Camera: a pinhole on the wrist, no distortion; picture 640 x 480 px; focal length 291.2 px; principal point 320.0 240.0 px. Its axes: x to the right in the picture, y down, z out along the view. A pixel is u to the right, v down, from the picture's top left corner.
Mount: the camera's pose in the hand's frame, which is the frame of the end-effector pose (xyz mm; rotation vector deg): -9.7 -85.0 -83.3 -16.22 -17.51 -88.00
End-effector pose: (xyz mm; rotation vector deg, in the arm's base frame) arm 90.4 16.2 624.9 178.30 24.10 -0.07
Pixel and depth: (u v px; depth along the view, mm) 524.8 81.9 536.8
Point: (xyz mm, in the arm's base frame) -269.4 169.6 73.6
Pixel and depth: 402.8 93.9 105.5
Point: 8.7 71.6 599.6
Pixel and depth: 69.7 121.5 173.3
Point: 39.4 -118.1 602.7
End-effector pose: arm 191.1 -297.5 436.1 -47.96 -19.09 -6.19
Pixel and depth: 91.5 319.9 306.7
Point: 282.1 -41.1 349.8
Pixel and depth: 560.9 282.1 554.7
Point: 36.4 -52.2 1050.0
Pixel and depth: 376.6 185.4 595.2
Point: -52.4 94.1 693.8
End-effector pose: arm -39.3 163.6 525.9 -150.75 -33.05 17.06
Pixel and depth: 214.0 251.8 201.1
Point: -47.1 142.0 432.7
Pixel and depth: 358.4 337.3 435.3
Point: -16.8 325.3 195.6
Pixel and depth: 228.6 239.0 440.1
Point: -66.4 85.8 192.1
